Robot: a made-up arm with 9 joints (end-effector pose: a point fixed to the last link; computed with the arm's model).
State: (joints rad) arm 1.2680 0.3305 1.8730 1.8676 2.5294 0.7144 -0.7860 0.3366 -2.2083
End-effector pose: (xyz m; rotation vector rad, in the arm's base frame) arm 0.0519 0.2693 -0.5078 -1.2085 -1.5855 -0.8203
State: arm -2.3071 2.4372 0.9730 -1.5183 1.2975 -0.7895 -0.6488 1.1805 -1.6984
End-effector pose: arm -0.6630 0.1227 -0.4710 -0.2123 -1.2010 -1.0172
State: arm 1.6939 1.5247 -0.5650 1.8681 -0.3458 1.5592 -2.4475 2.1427 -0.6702
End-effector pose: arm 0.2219 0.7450 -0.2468 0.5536 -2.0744 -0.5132
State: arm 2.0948 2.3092 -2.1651 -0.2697 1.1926 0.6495 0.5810 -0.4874 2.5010
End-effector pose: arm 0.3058 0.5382 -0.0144 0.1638 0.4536 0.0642
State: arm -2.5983 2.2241 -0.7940 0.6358 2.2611 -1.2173 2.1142 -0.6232 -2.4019
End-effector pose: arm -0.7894 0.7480 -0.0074 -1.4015 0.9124 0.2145
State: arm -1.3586 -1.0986 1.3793 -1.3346 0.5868 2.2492 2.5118 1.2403 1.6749
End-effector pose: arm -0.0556 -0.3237 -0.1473 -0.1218 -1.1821 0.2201
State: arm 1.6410 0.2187 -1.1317 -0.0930 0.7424 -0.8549 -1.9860 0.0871 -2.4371
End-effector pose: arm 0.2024 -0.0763 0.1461 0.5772 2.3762 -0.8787
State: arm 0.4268 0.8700 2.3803 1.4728 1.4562 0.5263 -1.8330 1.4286 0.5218
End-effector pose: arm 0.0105 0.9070 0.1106 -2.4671 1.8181 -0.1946
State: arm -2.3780 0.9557 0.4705 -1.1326 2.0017 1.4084 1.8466 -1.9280 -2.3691
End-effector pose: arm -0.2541 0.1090 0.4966 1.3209 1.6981 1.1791
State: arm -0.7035 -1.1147 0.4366 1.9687 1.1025 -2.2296 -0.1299 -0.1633 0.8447
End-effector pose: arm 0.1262 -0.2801 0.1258 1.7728 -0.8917 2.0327
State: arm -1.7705 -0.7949 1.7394 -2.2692 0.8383 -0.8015 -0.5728 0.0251 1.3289
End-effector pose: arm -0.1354 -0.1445 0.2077 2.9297 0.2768 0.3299
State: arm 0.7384 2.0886 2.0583 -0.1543 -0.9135 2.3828 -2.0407 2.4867 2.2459
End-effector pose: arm 0.1137 0.5080 0.8419 -2.7602 1.1767 0.6114
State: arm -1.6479 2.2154 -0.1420 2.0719 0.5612 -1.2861 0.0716 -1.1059 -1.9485
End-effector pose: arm -0.4498 0.0883 0.7363 1.9021 1.4984 -1.1811
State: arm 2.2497 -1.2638 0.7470 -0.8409 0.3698 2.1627 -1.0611 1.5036 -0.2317
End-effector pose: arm 0.1433 -0.2404 -0.3026 -0.6777 -0.2416 -2.5071
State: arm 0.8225 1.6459 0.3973 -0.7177 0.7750 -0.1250 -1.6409 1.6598 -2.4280
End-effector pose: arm 0.2983 0.2387 0.1949 -0.7897 1.1447 0.6528
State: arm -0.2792 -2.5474 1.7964 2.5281 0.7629 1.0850 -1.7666 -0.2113 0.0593
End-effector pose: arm -0.2330 -0.7132 0.6559 -1.8343 -0.4351 0.1188
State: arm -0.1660 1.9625 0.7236 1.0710 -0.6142 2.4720 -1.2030 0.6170 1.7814
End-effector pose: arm 0.0606 0.2850 0.4277 -0.1153 -0.9652 0.7630
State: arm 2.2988 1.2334 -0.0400 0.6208 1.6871 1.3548 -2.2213 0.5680 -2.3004
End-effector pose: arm 0.0992 0.3631 -0.5875 0.2696 -1.6290 1.3852
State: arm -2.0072 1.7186 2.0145 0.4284 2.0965 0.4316 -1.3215 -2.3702 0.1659
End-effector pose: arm -1.0957 0.2440 0.2496 1.6172 -0.0086 0.6107
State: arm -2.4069 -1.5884 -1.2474 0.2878 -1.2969 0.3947 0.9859 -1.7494 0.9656
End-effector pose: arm -0.1067 0.0784 -0.1932 0.2469 0.7782 -1.0097
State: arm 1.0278 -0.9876 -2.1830 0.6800 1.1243 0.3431 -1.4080 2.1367 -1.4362
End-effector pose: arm 0.0988 -0.3885 -0.0153 0.2343 -1.3469 2.2200
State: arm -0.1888 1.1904 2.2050 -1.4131 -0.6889 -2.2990 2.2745 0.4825 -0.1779
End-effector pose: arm 0.2449 0.2227 0.5388 -0.7661 1.1461 1.8198
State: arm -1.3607 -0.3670 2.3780 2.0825 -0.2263 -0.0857 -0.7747 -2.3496 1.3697
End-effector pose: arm -0.2260 -0.2051 -0.3153 -2.0471 0.3227 -0.3052
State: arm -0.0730 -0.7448 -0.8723 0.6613 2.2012 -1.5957 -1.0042 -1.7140 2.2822
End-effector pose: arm -0.1490 -0.0432 0.3736 0.5964 -0.6718 0.1472
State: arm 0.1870 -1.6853 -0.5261 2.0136 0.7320 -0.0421 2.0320 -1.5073 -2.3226
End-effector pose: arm 0.2919 -0.5878 -0.0939 0.4606 -1.3502 1.5922
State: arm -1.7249 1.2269 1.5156 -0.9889 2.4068 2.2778 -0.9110 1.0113 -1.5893
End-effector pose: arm -0.5108 0.2432 -0.0850 -0.0928 -0.2424 1.2411
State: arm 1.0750 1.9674 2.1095 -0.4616 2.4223 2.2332 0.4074 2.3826 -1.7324
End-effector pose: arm 0.3326 0.3463 0.2618 0.0997 0.4264 0.8872
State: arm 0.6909 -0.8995 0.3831 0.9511 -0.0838 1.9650 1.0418 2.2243 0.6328
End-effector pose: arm 0.3666 -0.0218 0.2945 0.1352 1.1507 -0.7574
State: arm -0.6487 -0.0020 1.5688 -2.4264 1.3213 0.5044 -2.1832 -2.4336 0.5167
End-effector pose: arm -0.1409 0.2698 -0.4325 -2.0473 1.3678 -1.5627
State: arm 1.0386 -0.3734 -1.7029 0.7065 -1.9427 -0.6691 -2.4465 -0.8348 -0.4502
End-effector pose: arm -0.3728 -0.2089 -0.2913 -2.1170 0.2964 -1.4634
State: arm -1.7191 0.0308 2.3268 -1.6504 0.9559 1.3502 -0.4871 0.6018 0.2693
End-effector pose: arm -0.1601 0.2675 0.2821 0.6012 1.0250 -0.3776
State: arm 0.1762 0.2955 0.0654 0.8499 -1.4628 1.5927 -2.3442 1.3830 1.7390
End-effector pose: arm 0.6525 -0.0186 -0.1180 -0.0670 -0.4588 2.8493
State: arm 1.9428 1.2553 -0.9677 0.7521 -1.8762 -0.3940 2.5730 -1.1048 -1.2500
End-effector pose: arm -0.3404 0.3949 0.3278 -2.1823 1.1496 0.7342
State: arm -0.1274 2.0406 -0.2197 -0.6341 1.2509 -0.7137 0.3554 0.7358 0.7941
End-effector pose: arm 0.1623 0.5098 0.3159 2.0220 -0.7875 1.0873
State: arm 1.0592 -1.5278 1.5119 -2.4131 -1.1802 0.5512 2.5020 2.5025 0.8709
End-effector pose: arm -0.2878 -0.3134 0.0870 0.4309 -0.4090 0.2867
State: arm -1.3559 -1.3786 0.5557 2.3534 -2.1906 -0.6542 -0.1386 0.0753 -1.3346
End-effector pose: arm -0.6102 -0.4545 0.3331 0.6536 0.2069 0.0194
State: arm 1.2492 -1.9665 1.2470 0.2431 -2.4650 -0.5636 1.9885 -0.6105 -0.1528
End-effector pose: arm 0.3896 -0.4907 -0.4690 0.3549 -0.2150 1.9454
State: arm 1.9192 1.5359 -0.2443 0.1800 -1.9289 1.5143 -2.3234 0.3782 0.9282
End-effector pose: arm 0.0082 0.4703 -0.0995 2.1071 0.0782 -0.3911
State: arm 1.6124 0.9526 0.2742 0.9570 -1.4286 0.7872 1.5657 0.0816 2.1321
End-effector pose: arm 0.0254 0.5653 -0.0667 1.0404 -0.4400 -1.4392
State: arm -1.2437 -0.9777 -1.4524 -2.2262 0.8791 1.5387 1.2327 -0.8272 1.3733
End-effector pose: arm -0.3881 -0.3583 0.1674 -0.4033 -0.1642 0.9058
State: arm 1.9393 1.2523 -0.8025 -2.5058 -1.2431 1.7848 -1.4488 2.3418 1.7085
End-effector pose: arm -0.4350 0.3538 -0.4061 -0.3745 -0.0939 0.5364
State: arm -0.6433 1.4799 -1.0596 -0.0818 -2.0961 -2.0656 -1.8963 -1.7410 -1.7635
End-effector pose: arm -0.6384 0.3430 0.5824 -0.2910 0.7132 0.7848
